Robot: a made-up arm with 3 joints.
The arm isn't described. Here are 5 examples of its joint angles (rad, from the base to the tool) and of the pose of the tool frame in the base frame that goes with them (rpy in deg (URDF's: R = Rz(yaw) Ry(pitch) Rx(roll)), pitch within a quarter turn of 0, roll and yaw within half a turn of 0; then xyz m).
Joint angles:
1: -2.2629 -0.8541 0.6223
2: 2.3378 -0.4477 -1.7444
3: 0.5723 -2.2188 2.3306
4: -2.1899 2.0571 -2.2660
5: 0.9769 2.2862 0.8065
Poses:
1: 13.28 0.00 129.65 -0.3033 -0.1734 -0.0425
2: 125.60 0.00 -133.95 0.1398 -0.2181 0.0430
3: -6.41 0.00 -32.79 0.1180 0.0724 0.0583
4: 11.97 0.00 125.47 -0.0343 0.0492 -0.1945
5: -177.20 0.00 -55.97 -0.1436 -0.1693 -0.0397
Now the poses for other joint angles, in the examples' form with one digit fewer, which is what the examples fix.
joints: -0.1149 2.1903 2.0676
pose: 116.0 0.0 6.6 0.070 -0.083 -0.011
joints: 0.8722 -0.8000 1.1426
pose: -19.6 0.0 -50.0 0.272 0.150 -0.101
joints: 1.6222 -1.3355 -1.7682
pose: 177.8 0.0 -92.9 0.104 -0.065 0.156
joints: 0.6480 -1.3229 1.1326
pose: 10.9 0.0 -37.1 0.228 0.201 0.029
